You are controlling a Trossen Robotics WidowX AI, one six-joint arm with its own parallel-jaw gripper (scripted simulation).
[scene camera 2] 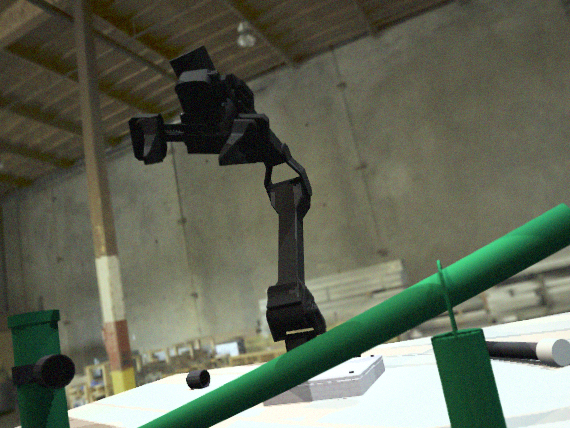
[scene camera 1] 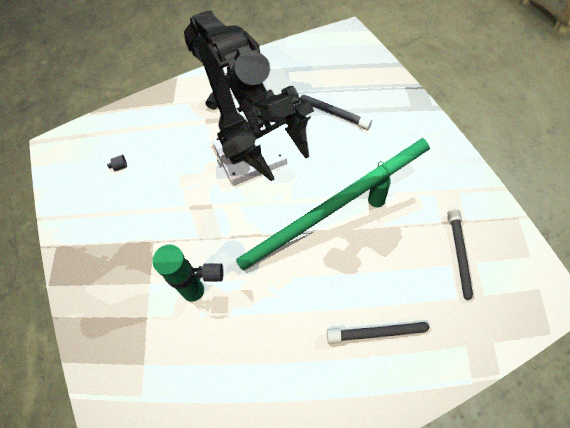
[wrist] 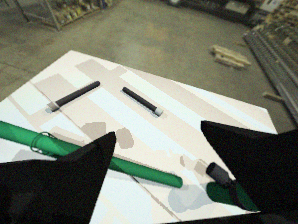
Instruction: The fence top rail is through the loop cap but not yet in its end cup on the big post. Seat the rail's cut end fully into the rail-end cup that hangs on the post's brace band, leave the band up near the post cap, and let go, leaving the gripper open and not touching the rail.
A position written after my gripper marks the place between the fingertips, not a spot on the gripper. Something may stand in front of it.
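Scene camera 2: my gripper (scene camera 2: 182, 161), open, holding nothing; a green top rail (scene camera 2: 424, 300). Scene camera 1: big green post (scene camera 1: 169, 261), green top rail (scene camera 1: 379, 174), my gripper (scene camera 1: 290, 168). Wrist view: my gripper (wrist: 157, 130).
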